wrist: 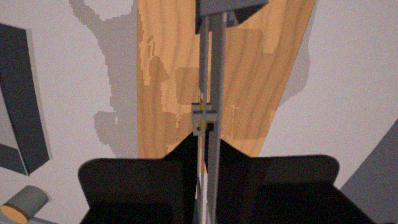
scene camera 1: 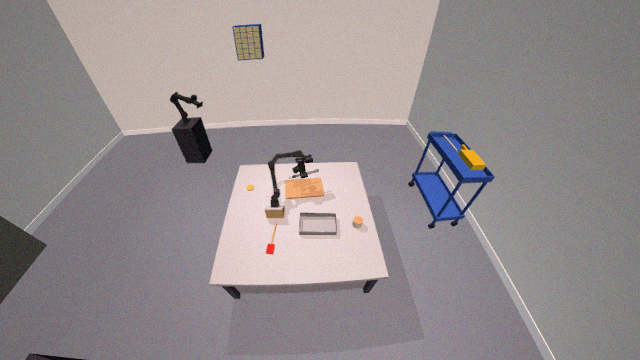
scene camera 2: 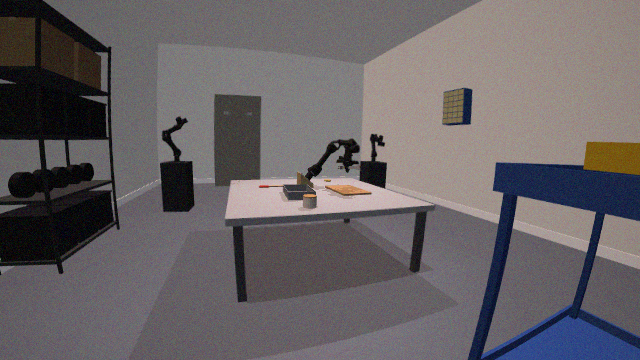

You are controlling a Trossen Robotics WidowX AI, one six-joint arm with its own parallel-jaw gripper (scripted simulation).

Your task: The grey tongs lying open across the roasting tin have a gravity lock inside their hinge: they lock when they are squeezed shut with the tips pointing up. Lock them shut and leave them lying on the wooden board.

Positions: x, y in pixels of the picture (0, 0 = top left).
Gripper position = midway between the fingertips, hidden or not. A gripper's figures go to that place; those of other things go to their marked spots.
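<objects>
My gripper [wrist: 200, 135] is 0.11 m from the lens. There is a wooden board [wrist: 260, 53] too, and I see that the board is 0.24 m from the lens.
</objects>
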